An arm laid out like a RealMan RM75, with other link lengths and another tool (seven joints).
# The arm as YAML. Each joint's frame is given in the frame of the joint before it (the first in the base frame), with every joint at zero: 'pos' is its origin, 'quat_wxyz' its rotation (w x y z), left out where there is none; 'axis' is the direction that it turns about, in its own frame. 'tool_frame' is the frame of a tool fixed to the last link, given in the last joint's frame.
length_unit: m
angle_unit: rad
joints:
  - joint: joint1
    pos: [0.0, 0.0, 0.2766]
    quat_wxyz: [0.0, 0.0, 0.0, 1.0]
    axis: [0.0, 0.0, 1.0]
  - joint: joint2
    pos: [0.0, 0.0, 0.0]
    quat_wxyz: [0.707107, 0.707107, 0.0, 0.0]
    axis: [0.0, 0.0, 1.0]
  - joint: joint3
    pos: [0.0, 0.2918, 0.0]
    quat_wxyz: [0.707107, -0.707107, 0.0, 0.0]
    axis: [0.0, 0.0, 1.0]
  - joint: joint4
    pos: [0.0, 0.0, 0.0]
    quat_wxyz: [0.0, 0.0, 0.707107, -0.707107]
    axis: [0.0, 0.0, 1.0]
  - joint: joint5
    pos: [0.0, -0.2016, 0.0]
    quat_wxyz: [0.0, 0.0, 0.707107, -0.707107]
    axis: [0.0, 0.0, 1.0]
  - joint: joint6
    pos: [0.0, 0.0, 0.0]
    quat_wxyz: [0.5, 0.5, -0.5, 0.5]
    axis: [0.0, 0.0, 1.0]
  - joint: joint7
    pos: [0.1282, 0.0, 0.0]
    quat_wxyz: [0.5, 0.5, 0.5, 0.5]
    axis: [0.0, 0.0, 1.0]
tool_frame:
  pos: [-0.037, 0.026, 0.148]
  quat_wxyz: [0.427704, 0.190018, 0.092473, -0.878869]
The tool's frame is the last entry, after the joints.
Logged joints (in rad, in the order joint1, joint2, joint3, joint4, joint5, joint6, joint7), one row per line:
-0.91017, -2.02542, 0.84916, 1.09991, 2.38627, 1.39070, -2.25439
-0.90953, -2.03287, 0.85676, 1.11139, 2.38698, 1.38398, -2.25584
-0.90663, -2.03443, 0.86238, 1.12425, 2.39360, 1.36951, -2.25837
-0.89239, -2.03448, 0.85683, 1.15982, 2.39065, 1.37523, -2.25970
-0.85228, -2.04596, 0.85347, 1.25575, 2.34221, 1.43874, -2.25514
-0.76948, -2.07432, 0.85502, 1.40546, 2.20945, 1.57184, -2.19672
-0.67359, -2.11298, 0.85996, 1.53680, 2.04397, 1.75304, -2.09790
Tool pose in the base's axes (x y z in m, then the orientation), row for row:
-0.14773, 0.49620, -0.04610, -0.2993, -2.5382, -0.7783
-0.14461, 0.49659, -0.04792, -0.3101, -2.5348, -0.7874
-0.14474, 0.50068, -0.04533, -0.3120, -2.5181, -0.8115
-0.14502, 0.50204, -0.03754, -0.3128, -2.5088, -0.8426
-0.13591, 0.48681, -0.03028, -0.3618, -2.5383, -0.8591
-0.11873, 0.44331, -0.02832, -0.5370, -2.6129, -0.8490
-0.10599, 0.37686, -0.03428, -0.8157, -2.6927, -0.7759
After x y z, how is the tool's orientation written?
As a rotation vector, in radians.
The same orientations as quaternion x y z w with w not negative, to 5 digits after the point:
-0.10895, -0.92394, -0.28331, 0.23281
-0.11286, -0.92254, -0.28658, 0.23248
-0.11379, -0.91842, -0.29598, 0.23655
-0.11406, -0.91480, -0.30724, 0.23608
-0.13061, -0.91633, -0.31014, 0.21703
-0.18903, -0.91976, -0.29885, 0.17028
-0.27775, -0.91688, -0.26420, 0.11128

